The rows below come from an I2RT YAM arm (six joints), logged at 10 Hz.
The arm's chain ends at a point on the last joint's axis. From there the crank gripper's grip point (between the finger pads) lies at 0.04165 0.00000 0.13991 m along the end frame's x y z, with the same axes.
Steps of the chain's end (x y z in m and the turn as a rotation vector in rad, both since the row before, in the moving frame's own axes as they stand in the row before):
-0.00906, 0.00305, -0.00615, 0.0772, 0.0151, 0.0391
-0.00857, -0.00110, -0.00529, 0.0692, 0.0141, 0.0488
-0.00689, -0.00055, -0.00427, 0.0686, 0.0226, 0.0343
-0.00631, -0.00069, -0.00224, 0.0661, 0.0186, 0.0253
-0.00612, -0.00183, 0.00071, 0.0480, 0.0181, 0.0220
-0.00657, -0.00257, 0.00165, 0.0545, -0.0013, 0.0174
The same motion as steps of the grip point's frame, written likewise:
-0.00678, -0.00605, -0.00715, 0.0772, 0.0151, 0.0391
-0.00642, -0.00867, -0.00615, 0.0692, 0.0141, 0.0488
-0.00360, -0.00862, -0.00553, 0.0686, 0.0226, 0.0343
-0.00361, -0.00882, -0.00331, 0.0661, 0.0186, 0.0253
-0.00353, -0.00758, -0.00021, 0.0480, 0.0181, 0.0220
-0.00669, -0.00947, 0.00152, 0.0545, -0.0013, 0.0174

